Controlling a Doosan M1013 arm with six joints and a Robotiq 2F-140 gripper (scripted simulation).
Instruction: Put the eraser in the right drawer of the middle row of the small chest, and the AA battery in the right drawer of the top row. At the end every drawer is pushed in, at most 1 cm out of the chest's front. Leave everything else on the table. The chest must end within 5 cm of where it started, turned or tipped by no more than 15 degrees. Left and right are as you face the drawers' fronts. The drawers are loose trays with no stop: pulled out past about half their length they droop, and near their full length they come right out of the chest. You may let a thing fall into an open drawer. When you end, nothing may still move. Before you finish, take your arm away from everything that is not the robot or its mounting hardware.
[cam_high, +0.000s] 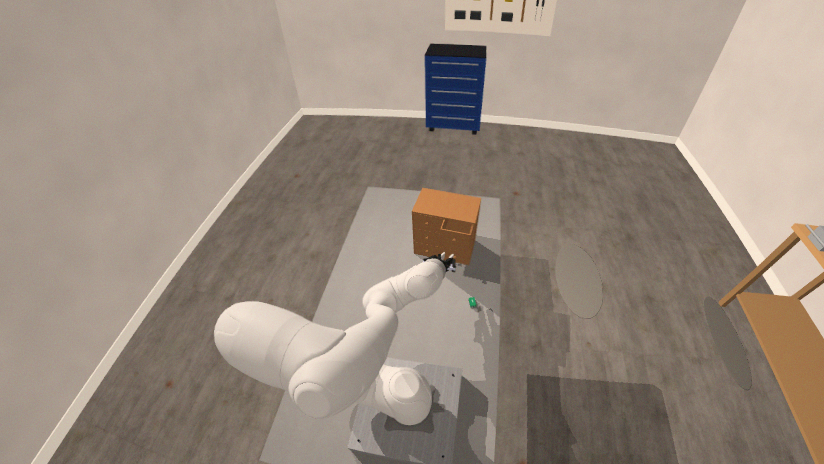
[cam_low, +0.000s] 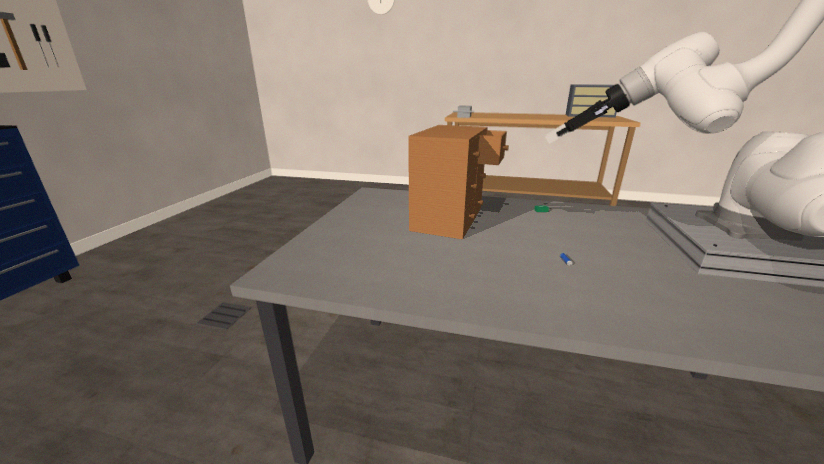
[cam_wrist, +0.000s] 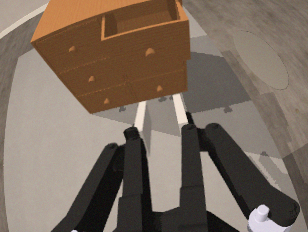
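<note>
My gripper is now 31 cm above the blue AA battery, 27 cm to the right of it and 1 cm past it.
</note>
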